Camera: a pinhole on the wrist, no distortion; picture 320 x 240 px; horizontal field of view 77.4 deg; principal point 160.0 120.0 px. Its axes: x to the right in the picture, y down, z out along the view. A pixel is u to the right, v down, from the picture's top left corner.
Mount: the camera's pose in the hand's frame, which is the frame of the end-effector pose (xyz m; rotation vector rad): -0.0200 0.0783 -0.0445 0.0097 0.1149 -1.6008
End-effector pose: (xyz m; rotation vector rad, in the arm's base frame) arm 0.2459 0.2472 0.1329 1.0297 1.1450 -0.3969
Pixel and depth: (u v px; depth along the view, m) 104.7 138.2 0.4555
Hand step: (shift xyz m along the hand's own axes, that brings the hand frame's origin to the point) 0.0555 0.1664 0.4156
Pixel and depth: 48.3 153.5 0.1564
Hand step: 0.0194 0.1522 0.1161
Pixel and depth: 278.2 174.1 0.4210
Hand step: 0.1127 -0.2069 0.3471
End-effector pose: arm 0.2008 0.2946 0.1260 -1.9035 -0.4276 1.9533
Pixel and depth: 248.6 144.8 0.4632
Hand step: 0.0606 -0.1651 0.3963
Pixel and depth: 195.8 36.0 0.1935
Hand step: -0.0897 0.0306 0.1508
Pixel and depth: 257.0 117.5 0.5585
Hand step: 0.0003 -0.2364 0.4904
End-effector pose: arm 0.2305 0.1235 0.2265 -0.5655 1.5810 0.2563
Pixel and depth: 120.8 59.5 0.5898
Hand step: -0.1557 0.1517 0.5633
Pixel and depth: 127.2 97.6 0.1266
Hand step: -0.0252 0.0893 0.0840
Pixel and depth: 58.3 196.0 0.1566
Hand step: 0.0524 0.1435 0.1134
